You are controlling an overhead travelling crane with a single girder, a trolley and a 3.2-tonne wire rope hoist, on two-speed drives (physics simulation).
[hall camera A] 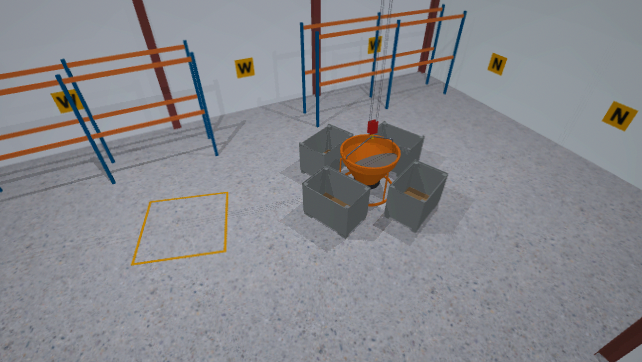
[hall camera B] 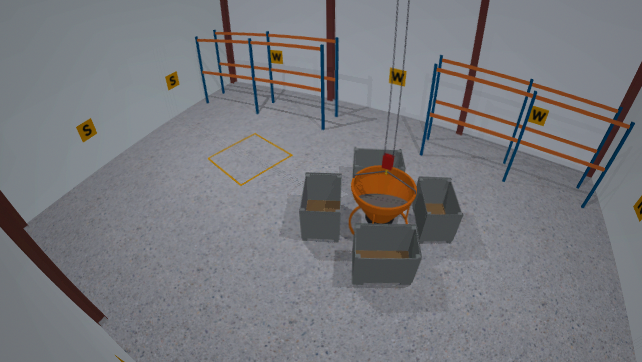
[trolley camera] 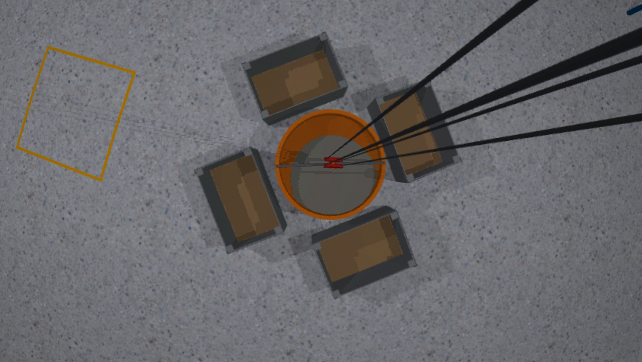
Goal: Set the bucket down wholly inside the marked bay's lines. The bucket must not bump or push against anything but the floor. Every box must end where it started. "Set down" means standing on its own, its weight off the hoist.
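Note:
The orange bucket [hall camera A: 370, 173] [hall camera B: 382, 206] [trolley camera: 325, 124] is upright between the grey boxes. My red hook block [hall camera A: 373, 127] [hall camera B: 388, 161] [trolley camera: 333, 162] is above it, shut on its bail. Whether its base ring touches the floor cannot be told; boxes partly hide the legs. Grey boxes surround it: one on the bay side [hall camera A: 320, 206] [hall camera B: 320, 224] [trolley camera: 245, 197], one towards the racks [hall camera A: 311, 159] [trolley camera: 295, 82], one opposite the racks [hall camera A: 407, 205] [hall camera B: 384, 272] [trolley camera: 362, 250], one away from the bay [hall camera B: 442, 228] [trolley camera: 411, 132]. The yellow-lined bay [hall camera A: 226, 222] [hall camera B: 266, 170] [trolley camera: 118, 126] lies to the left.
Blue and orange racks stand along the W wall, one [hall camera A: 85, 122] [hall camera B: 323, 87] behind the bay and another [hall camera A: 317, 80] [hall camera B: 520, 136] behind the boxes. Dark red columns [hall camera A: 316, 50] [hall camera B: 330, 50] stand at the wall. Four hoist ropes cross the trolley view's upper right.

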